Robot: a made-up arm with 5 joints. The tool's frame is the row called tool. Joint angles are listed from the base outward. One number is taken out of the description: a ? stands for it. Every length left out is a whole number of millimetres.
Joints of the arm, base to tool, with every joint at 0 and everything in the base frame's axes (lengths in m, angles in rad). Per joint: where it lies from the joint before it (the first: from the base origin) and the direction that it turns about. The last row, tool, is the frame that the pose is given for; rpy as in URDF.
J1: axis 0 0 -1 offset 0.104 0 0.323
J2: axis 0 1 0 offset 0.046 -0.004 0
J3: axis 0 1 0 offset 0.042 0 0.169
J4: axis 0 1 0 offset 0.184 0 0.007
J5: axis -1 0 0 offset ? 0 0
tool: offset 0 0 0 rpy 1.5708 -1.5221 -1.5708
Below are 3 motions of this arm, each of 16 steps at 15 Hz.
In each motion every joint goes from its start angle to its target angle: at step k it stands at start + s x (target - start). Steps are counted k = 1, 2, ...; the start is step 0. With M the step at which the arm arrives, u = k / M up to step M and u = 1 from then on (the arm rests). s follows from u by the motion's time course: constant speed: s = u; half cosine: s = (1 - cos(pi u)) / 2; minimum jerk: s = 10 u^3 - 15 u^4 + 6 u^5.
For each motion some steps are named. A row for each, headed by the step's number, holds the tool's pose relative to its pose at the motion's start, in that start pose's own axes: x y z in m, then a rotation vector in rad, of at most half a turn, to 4 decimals.
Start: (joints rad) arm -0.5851 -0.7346 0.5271 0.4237 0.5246
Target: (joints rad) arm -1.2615 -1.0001 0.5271 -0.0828 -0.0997
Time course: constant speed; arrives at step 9
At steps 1, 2, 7, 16:
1: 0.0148 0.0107 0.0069 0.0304 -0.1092 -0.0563
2: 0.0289 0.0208 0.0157 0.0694 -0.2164 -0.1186
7: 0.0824 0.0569 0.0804 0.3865 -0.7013 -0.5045
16: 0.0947 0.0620 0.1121 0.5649 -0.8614 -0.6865

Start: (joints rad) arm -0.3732 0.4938 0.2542 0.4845 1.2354
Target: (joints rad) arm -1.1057 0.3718 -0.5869 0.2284 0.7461
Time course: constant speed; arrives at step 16
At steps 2, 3, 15, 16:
2: 0.0406 -0.0143 0.0158 -0.1245 -0.0951 0.0229
3: 0.0614 -0.0193 0.0256 -0.1823 -0.1498 0.0325
15: 0.2669 0.0340 0.2272 -0.5614 -1.0877 0.0452
16: 0.2753 0.0457 0.2487 -0.5618 -1.1819 0.0372

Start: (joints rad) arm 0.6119 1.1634 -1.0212 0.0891 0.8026
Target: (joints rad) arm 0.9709 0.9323 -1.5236 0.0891 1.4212
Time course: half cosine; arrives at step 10
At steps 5, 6, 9, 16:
5: 0.0220 -0.1360 0.0428 -0.4008 -0.0830 0.2963
6: 0.0282 -0.1737 0.0658 -0.5308 -0.0822 0.3973
9: 0.0416 -0.2409 0.1257 -0.8045 -0.0407 0.6162
16: 0.0426 -0.2453 0.1309 -0.8254 -0.0354 0.6333

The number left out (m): 0.081
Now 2 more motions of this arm.
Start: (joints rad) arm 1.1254 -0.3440 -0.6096 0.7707 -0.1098
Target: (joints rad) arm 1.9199 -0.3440 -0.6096 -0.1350 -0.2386
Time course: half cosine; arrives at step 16
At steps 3, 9, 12, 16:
3: 0.0084 -0.0127 0.0010 -0.0520 -0.0859 0.0038
9: 0.0589 -0.0781 0.0340 -0.3193 -0.6045 0.1366
12: 0.0806 -0.0981 0.0638 -0.4133 -0.8472 0.2730
16: 0.0910 -0.1048 0.0829 -0.4529 -0.9765 0.3715

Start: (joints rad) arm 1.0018 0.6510 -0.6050 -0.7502 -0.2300
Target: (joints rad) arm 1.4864 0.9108 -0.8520 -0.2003 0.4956
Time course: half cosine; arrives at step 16
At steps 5, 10, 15, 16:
5: -0.0049 -0.0505 0.0038 -0.1094 0.1057 0.2254
10: -0.0022 -0.1578 0.0313 -0.3102 0.3836 0.6561
15: 0.0083 -0.2225 0.0626 -0.4107 0.5999 0.8885
16: 0.0088 -0.2245 0.0638 -0.4135 0.6073 0.8953

